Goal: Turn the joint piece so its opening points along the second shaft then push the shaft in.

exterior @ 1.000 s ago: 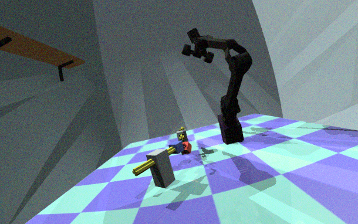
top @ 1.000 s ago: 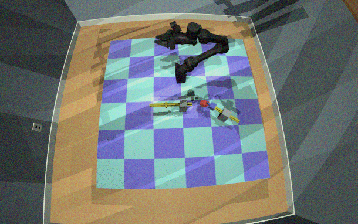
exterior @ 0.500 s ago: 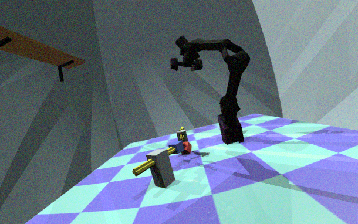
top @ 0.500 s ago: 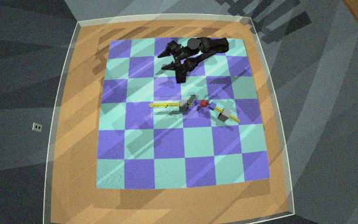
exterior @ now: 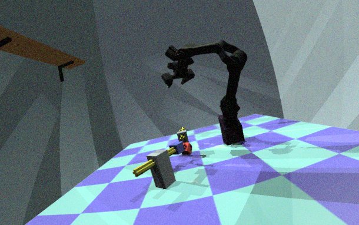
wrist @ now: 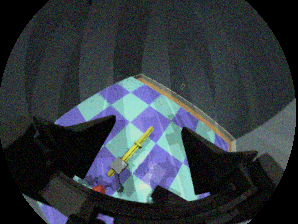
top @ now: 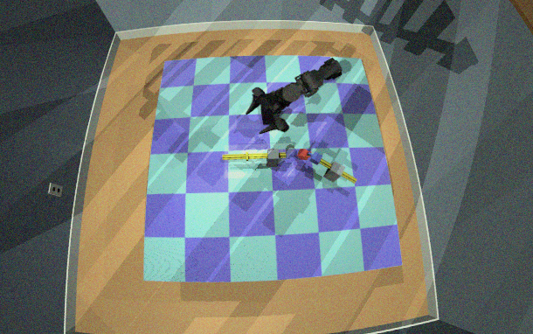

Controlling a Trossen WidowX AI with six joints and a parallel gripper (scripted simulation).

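Now: the reddish joint piece 5 cm ahead of my gripper tip, 24 cm to the left of it and 31 cm below it.
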